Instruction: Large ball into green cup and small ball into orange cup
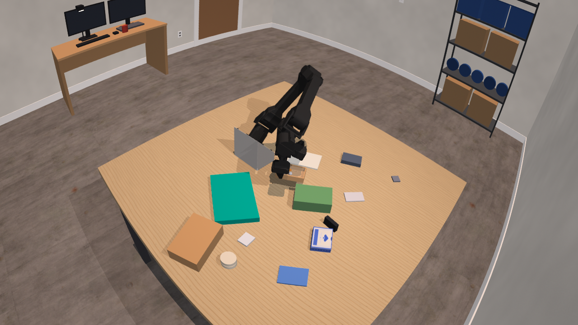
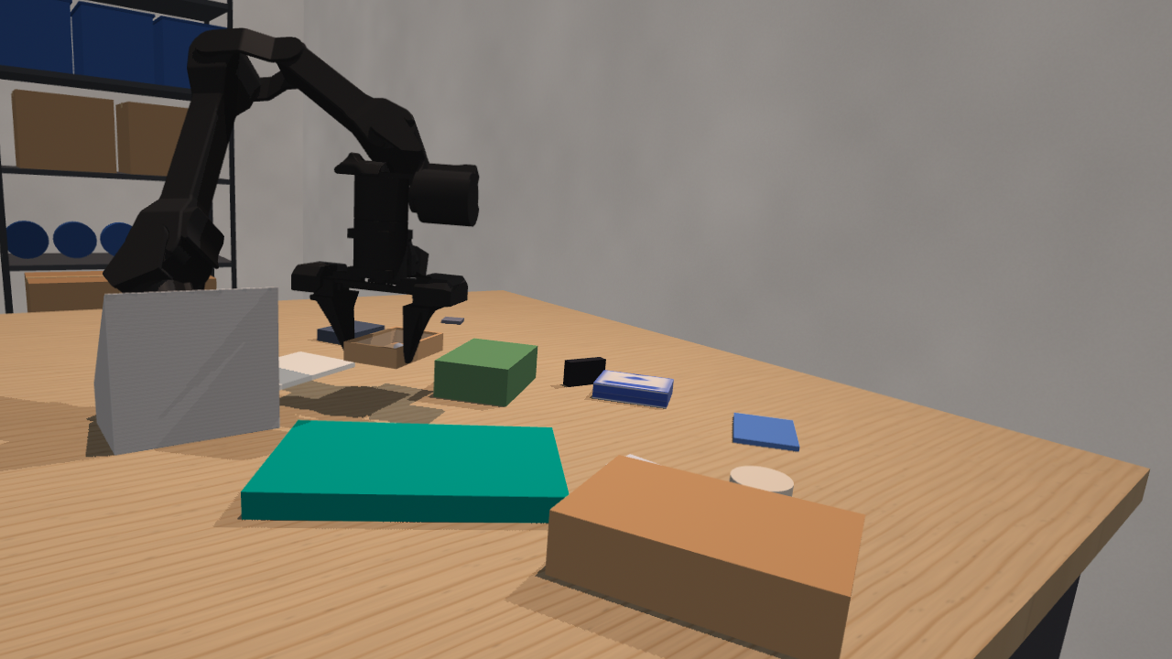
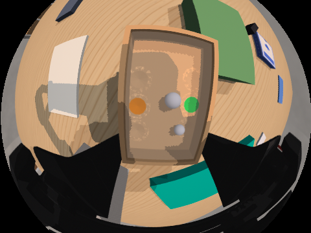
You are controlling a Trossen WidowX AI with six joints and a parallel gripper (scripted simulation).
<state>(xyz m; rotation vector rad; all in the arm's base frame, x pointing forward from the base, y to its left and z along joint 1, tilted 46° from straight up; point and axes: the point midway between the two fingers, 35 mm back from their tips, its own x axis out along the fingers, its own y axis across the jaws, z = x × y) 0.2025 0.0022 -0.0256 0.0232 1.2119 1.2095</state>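
The wooden puzzle lies 30 mm ahead of my hand, 20 mm to the left of it and 30 mm below it. From my hand the other things lie so: teal slab (30 mm behind, 210 mm to the right, 80 mm below); then green box (150 mm ahead, 30 mm to the left, 70 mm below); then cream slab (60 mm behind, 170 mm to the left, 90 mm below).
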